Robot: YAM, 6 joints.
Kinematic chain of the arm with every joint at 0, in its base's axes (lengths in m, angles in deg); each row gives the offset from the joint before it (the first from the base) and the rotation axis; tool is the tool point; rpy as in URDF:
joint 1: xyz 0 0 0.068 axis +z
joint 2: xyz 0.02 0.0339 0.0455 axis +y
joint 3: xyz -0.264 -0.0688 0 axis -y
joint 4: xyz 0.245 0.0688 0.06 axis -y
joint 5: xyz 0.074 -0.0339 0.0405 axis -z
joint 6: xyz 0.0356 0 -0.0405 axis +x
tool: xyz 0 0 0 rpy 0 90 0
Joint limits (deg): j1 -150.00..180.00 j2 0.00..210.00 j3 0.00..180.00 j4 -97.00..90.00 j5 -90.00..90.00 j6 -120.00..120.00
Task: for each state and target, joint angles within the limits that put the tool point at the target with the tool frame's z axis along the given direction. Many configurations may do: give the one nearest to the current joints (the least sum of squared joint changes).
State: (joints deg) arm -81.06 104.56 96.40 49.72 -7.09 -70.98
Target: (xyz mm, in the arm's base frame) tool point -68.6 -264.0 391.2 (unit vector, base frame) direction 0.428 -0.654 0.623
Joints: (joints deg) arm -109.20 78.04 50.16 80.45 -38.29 -70.98
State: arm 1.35 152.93 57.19 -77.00 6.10 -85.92
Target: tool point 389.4 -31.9 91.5 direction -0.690 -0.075 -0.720
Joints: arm -4.04 143.97 107.35 -96.87 7.09 -85.92
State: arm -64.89 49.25 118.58 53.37 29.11 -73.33
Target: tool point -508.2 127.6 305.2 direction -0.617 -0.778 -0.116
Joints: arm -17.71 16.49 147.89 66.89 68.30 -73.33
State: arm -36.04 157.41 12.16 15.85 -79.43 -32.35
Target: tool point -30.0 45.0 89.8 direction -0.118 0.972 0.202
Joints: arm -21.93 178.91 0.08 -24.32 -59.07 -32.35
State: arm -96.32 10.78 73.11 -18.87 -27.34 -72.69
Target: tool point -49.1 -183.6 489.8 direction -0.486 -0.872 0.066
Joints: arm -101.78 57.20 79.07 -17.90 17.32 -72.69
